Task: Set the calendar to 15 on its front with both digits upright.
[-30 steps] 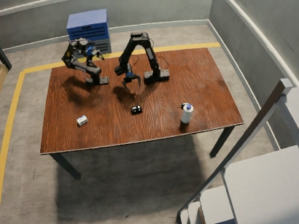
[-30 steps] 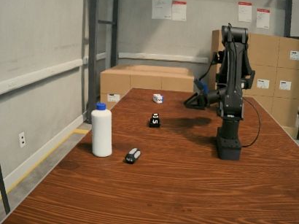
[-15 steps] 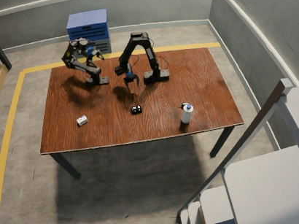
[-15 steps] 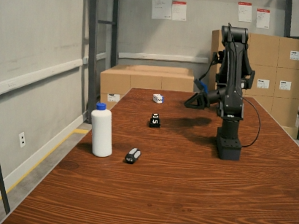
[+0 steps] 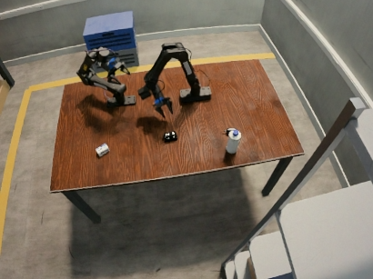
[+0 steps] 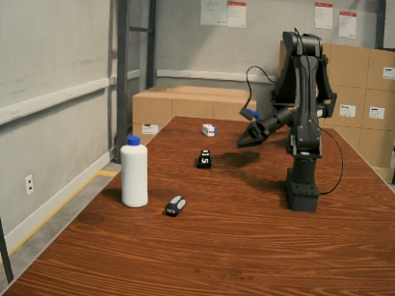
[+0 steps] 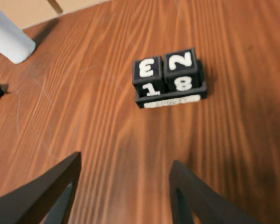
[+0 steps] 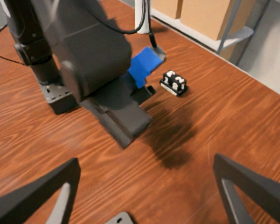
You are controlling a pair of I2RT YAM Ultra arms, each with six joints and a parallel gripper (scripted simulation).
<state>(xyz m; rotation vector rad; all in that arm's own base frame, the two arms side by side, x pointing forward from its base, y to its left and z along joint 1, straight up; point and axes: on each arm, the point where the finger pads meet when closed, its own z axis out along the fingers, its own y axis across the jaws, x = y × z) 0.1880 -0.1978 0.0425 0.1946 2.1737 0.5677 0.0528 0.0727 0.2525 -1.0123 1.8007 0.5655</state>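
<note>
The black calendar tray lies 11 cm ahead of my left hand, 1 cm to the left of it and 7 cm below it. Round my left hand: white bottle: 21 cm ahead, 36 cm to the left.
</note>
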